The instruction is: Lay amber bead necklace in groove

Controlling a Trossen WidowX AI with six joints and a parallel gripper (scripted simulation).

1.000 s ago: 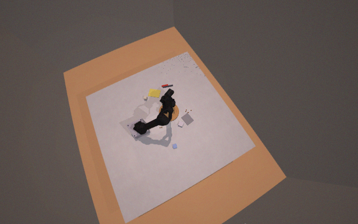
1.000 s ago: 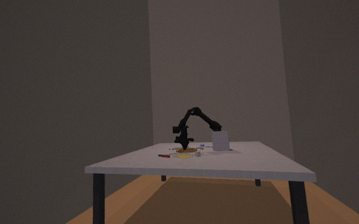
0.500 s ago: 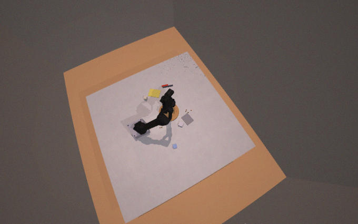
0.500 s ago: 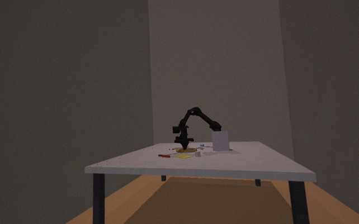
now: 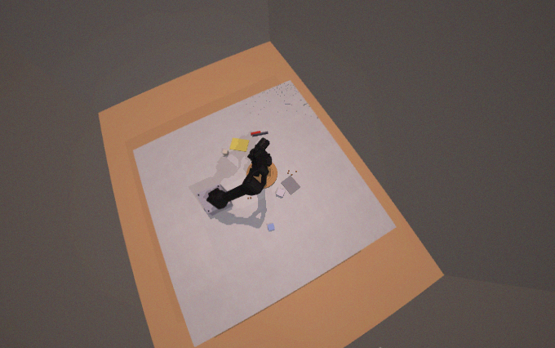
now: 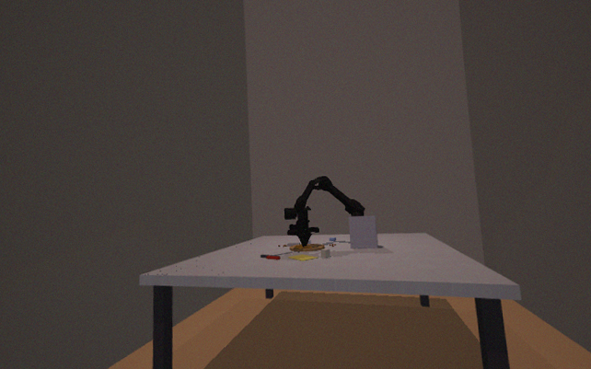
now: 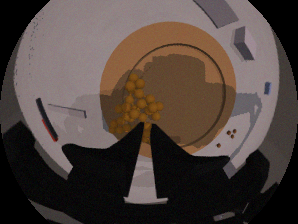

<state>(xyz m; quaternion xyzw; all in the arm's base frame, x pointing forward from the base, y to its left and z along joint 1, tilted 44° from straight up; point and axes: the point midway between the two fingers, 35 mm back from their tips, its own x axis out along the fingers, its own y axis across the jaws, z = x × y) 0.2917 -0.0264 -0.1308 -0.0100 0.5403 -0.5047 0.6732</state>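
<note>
My gripper tip is 50 mm to the left of the round bead board, 10 mm past it and 10 mm above it. The rest, counted from my gripper tip: thin grey bar: 120 mm to the left, 100 mm ahead, 20 mm below; yellow pad: 220 mm to the left, 30 mm behind, 20 mm below; grey square plate: 210 mm to the right, 110 mm ahead, 20 mm below.
</note>
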